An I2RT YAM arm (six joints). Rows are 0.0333 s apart.
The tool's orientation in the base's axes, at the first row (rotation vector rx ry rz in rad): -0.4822, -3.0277, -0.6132
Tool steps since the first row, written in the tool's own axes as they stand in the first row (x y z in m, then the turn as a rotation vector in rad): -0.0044, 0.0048, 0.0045, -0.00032, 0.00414, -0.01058; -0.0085, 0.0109, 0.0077, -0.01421, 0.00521, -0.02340; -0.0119, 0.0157, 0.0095, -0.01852, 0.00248, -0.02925; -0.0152, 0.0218, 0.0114, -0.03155, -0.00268, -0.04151; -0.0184, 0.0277, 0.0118, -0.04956, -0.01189, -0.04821; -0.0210, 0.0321, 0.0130, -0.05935, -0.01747, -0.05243; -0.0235, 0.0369, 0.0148, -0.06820, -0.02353, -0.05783; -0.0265, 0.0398, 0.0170, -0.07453, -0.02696, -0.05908; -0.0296, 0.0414, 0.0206, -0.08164, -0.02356, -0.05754; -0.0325, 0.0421, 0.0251, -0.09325, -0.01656, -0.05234; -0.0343, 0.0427, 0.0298, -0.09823, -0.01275, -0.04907; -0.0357, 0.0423, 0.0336, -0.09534, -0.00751, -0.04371; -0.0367, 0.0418, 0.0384, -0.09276, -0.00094, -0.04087
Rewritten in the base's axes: 0.0058, 0.0046, -0.0027, 0.00107, -0.00051, 0.01130; 0.0117, 0.0100, -0.0036, 0.01403, -0.00858, 0.02250; 0.0165, 0.0139, -0.0037, 0.01704, -0.01448, 0.02654; 0.0216, 0.0189, -0.0034, 0.02733, -0.02754, 0.03493; 0.0264, 0.0233, -0.0018, 0.04140, -0.04349, 0.03629; 0.0303, 0.0269, -0.0015, 0.04884, -0.05288, 0.03734; 0.0342, 0.0310, -0.0015, 0.05519, -0.06287, 0.03938; 0.0380, 0.0335, -0.0027, 0.06013, -0.06822, 0.03876; 0.0416, 0.0354, -0.0056, 0.06800, -0.06676, 0.03809; 0.0448, 0.0368, -0.0097, 0.08140, -0.06208, 0.03506; 0.0469, 0.0386, -0.0140, 0.08745, -0.05896, 0.03311; 0.0483, 0.0393, -0.0177, 0.08652, -0.05147, 0.03035; 0.0493, 0.0404, -0.0224, 0.08618, -0.04387, 0.03041
